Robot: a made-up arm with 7 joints.
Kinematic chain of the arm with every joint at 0, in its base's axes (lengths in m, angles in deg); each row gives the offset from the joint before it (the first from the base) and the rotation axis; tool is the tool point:
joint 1: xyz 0 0 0.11 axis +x
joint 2: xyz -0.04 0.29 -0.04 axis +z
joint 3: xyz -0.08 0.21 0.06 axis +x
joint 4: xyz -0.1 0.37 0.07 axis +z
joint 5: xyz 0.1 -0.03 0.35 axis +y
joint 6: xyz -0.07 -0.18 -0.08 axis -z
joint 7: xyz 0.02 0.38 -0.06 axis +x
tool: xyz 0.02 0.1 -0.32
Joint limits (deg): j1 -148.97..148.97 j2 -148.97..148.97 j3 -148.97..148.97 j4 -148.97..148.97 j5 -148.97..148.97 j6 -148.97..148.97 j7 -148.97..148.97
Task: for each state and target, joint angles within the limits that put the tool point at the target. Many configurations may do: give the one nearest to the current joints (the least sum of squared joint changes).
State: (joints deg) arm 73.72 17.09 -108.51 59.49 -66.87 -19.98 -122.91
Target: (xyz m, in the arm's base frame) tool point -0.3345 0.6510 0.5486
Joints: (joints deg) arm 67.22 33.83 -105.37 59.15 -65.62 -20.42 -133.55
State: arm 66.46 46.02 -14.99 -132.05 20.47 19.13 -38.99
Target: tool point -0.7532 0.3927 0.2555
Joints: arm 41.12 67.20 -28.75 -124.94 37.32 24.99 -58.21
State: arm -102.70 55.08 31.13 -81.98 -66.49 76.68 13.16
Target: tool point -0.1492 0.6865 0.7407
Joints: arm -73.05 60.97 27.87 -105.30 -87.15 100.28 28.96
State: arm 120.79 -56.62 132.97 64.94 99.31 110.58 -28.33
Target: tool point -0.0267 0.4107 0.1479
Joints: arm 95.23 -56.31 134.96 84.00 123.78 133.32 -24.75
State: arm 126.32 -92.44 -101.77 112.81 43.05 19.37 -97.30
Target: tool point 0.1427 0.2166 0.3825
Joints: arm 117.33 -129.85 -118.26 111.35 48.74 29.42 -70.80
